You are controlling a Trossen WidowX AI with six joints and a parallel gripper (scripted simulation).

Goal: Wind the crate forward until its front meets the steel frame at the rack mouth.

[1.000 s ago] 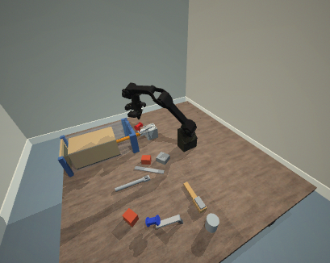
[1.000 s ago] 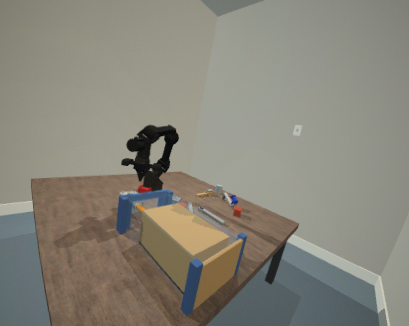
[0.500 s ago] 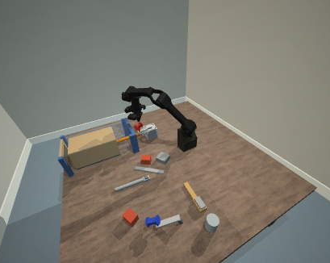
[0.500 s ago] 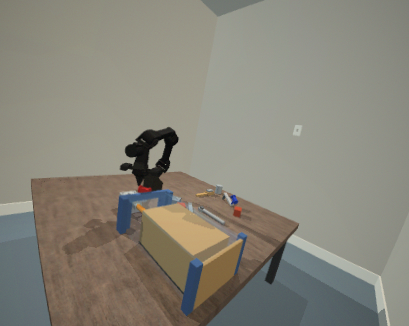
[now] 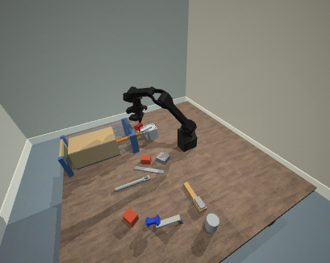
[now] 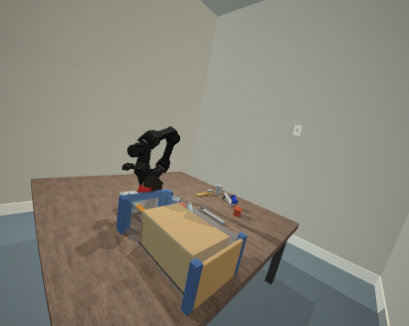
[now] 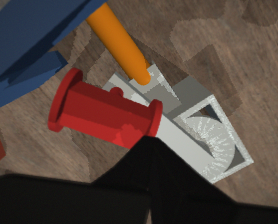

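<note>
Now: the red handle knob 30 mm below my gripper tip, 20 mm ahead of it and 10 mm to the left of it. Round my gripper tip: blue frame (80 mm ahead, 60 mm below, 20 mm to the right); red-gripped winch handle (60 mm below, 10 mm to the left, 10 mm behind); grey winch (140 mm below, 90 mm behind).
</note>
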